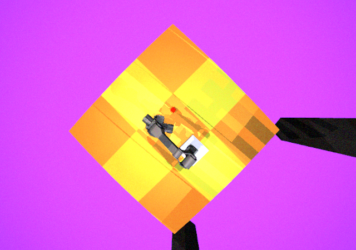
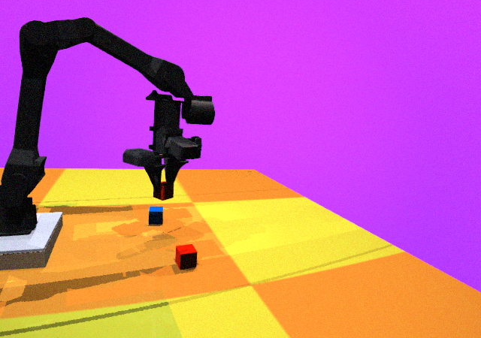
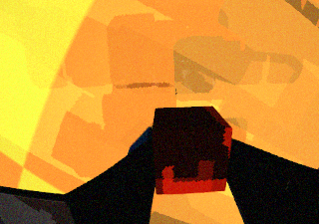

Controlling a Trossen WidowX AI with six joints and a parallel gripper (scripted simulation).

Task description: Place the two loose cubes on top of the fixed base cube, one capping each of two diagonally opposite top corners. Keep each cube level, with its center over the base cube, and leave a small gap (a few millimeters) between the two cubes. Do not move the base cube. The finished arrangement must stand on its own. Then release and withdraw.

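My gripper tip is now 80 mm above the blue base cube, 60 mm to the right of it and 10 mm past it. Also, from my gripper tip: red cube (150 mm to the right, 90 mm below, 20 mm ahead).
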